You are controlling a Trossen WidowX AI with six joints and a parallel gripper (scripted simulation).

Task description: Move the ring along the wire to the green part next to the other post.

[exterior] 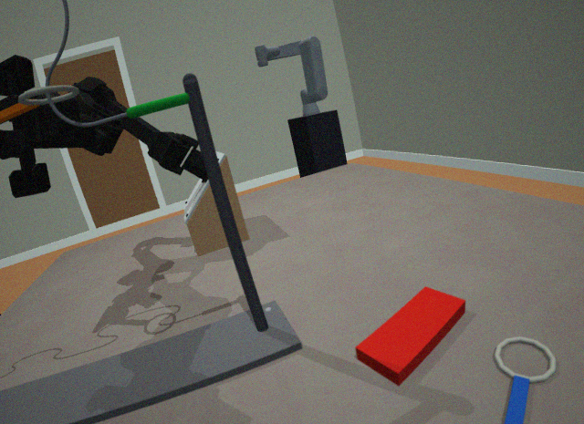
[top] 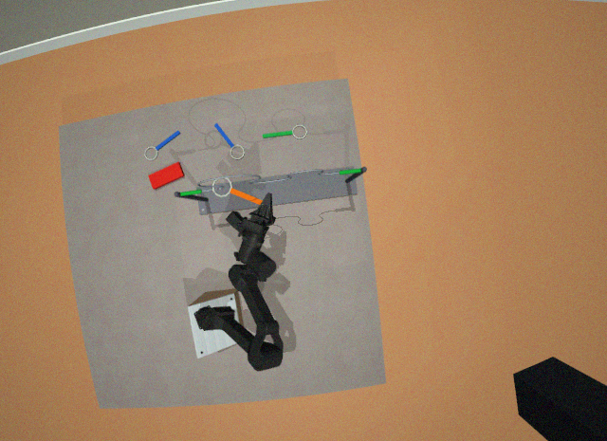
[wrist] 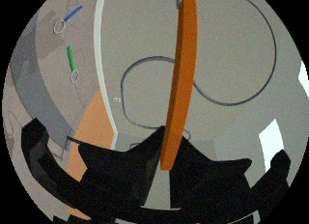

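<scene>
Right now my gripper tip is 90 mm to the right of the ring with orange handle, 30 mm short of it and 10 mm above it. The rest, counted from my gripper tip: green-handled ring: 370 mm below, 250 mm ahead, 110 mm to the right; red block: 410 mm to the left, 360 mm below, 220 mm ahead.
</scene>
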